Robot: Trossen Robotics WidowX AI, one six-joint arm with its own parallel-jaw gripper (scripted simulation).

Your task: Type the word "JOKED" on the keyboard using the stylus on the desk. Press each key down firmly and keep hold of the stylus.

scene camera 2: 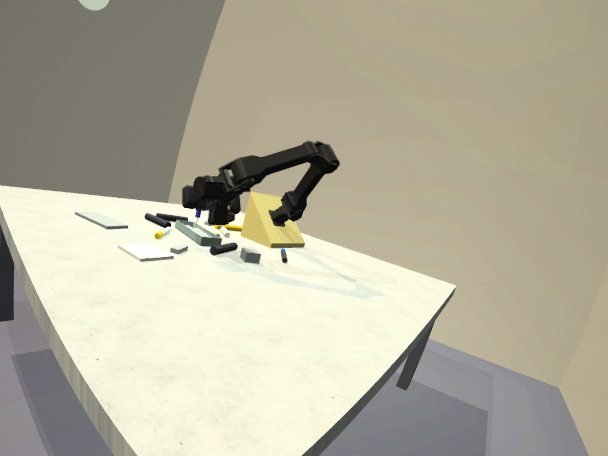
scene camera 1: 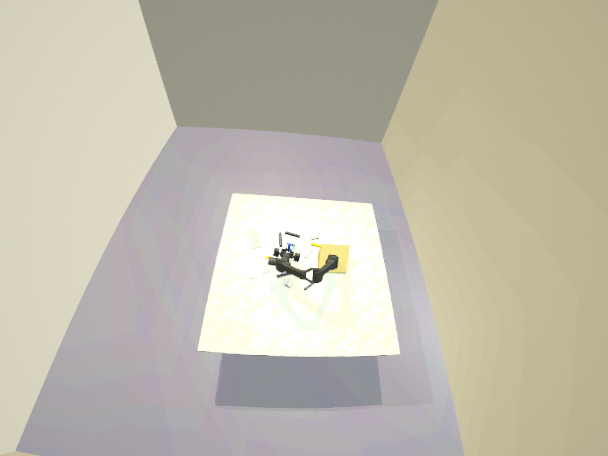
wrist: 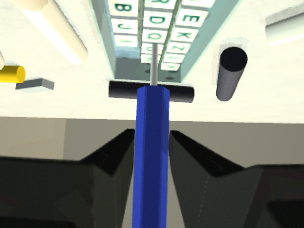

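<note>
What I can see here is my gripper (scene camera 2: 199,209). The wrist view shows me the gripper (wrist: 151,137) too.
</note>
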